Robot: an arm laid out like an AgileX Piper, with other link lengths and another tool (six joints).
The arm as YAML. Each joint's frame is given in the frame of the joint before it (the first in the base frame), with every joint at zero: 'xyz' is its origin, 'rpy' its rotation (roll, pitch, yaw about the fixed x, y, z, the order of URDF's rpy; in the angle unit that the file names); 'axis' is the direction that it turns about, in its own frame. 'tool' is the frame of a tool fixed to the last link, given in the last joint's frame.
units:
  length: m
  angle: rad
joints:
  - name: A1
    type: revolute
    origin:
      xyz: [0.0, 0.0, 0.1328]
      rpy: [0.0, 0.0, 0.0]
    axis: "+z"
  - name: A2
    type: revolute
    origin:
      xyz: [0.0, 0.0, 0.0]
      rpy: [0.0, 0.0, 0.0]
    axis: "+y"
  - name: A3
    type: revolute
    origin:
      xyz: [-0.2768, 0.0, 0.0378]
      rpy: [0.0, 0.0, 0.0]
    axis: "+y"
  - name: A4
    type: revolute
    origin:
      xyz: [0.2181, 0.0, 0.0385]
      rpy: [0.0, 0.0, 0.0]
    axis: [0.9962, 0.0, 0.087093]
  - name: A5
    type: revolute
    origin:
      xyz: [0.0, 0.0, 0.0]
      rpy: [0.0, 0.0, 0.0]
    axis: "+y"
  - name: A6
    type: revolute
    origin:
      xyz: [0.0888, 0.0, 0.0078]
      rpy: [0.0, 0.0, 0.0]
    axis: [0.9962, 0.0, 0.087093]
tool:
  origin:
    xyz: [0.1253, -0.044, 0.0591]
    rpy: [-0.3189, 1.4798, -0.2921]
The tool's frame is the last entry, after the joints.
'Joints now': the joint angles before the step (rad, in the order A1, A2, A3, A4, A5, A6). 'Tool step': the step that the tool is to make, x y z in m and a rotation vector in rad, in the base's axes. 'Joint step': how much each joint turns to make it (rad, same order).
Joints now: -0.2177, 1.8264, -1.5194, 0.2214, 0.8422, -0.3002
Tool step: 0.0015, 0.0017, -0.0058, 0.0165, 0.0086, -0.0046
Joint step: 0.0010, 0.0133, -0.0019, 0.0131, 0.0000, 0.0031
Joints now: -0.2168, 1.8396, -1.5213, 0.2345, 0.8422, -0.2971
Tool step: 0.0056, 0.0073, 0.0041, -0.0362, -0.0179, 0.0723
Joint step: 0.0066, 0.0001, -0.0013, 0.0090, -0.0098, -0.0819
